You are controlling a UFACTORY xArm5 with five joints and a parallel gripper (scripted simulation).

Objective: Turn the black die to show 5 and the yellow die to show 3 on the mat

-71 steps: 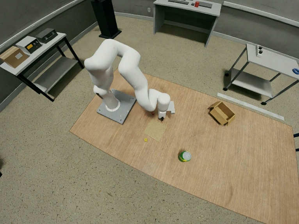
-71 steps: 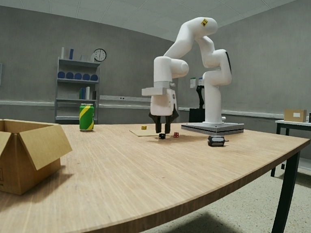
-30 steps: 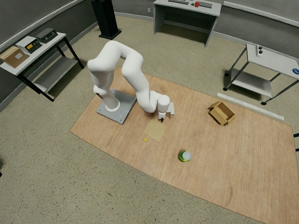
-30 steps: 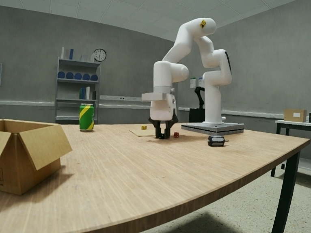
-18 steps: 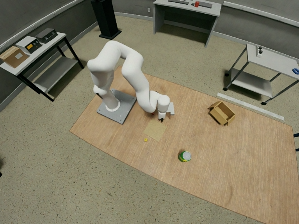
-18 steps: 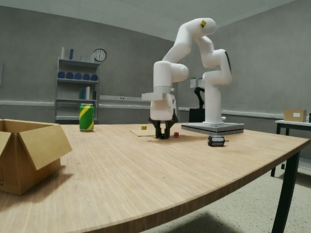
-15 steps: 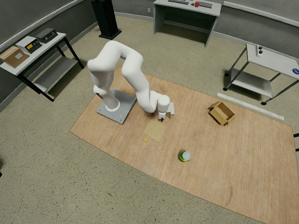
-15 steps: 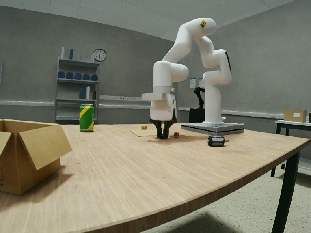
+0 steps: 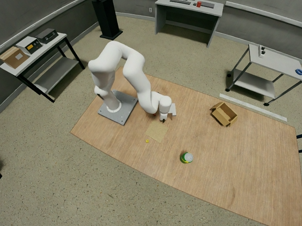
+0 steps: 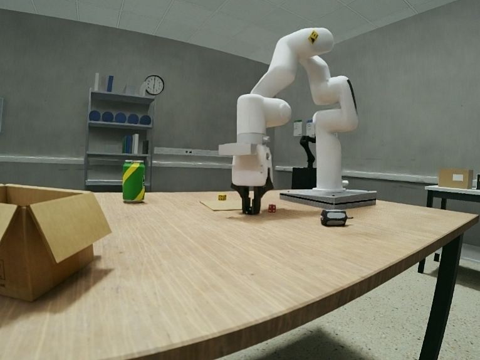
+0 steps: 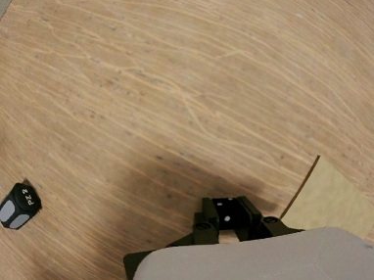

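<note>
My hand is 7 cm past the red die and 1 cm above it. Also, from my hand: small black device 18 cm to the left, 12 cm behind; then black die 1 cm below; then tan mat 12 cm to the right, 2 cm below, 1 cm ahead.
</note>
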